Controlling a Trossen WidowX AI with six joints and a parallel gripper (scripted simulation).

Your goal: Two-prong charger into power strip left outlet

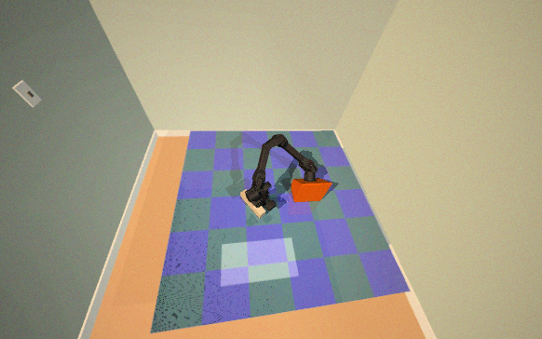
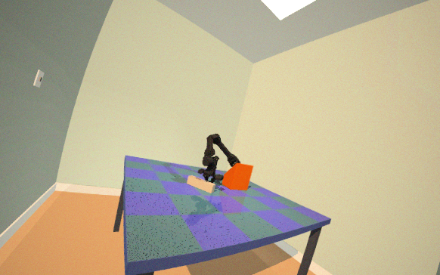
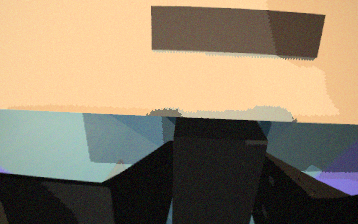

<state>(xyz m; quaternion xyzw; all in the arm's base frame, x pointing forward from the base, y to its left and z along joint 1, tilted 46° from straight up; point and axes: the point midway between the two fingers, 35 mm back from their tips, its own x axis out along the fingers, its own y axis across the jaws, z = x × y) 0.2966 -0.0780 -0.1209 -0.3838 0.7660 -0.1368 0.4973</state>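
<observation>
The two-prong charger lies 1 cm to the left of my gripper tip, 1 cm ahead of it and 1 cm above it.
</observation>
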